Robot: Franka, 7 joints.
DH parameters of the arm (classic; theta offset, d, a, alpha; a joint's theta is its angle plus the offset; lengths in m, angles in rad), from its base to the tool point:
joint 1: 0 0.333 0 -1.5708
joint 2: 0 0 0 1.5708
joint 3: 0 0.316 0.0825 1.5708
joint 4: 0 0 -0.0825 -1.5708
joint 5: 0 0.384 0 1.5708
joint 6: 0 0 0.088 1.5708
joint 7: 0 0.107 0 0
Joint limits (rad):
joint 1: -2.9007..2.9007
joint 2: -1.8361..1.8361
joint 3: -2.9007..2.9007
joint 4: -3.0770..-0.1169
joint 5: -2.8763..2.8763
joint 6: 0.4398..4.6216
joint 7: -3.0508..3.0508
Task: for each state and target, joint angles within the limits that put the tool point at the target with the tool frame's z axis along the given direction. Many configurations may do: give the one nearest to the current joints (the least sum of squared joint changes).
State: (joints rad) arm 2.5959 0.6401 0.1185 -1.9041 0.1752 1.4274 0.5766
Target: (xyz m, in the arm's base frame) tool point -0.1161 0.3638 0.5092 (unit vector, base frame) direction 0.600 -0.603 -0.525
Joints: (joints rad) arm 2.2233 -0.1957 -0.1937 -2.0360 -0.3830 0.8777 0.5766
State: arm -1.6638 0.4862 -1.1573 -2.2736 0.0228 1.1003 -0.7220
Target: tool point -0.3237 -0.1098 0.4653 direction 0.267 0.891 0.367
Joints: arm -0.8286 0.9895 -1.8423 -2.5104 -0.8920 1.3636 -0.7220
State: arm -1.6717 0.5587 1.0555 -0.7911 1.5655 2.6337 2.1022
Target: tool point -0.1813 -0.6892 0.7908 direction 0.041 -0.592 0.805
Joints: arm -2.2379 0.8334 1.3289 -0.5585 2.0319 2.6949 2.1022
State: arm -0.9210 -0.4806 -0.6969 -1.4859 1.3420 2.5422 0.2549
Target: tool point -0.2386 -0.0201 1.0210 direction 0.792 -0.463 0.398
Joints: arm -1.1300 -0.9796 -0.5162 -1.3866 1.0494 1.8933 0.2549
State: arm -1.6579 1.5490 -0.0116 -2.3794 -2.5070 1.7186 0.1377
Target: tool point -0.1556 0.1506 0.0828 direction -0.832 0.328 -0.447
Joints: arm -1.5856 1.4741 -0.4716 -2.9942 -2.4614 2.0528 0.1377
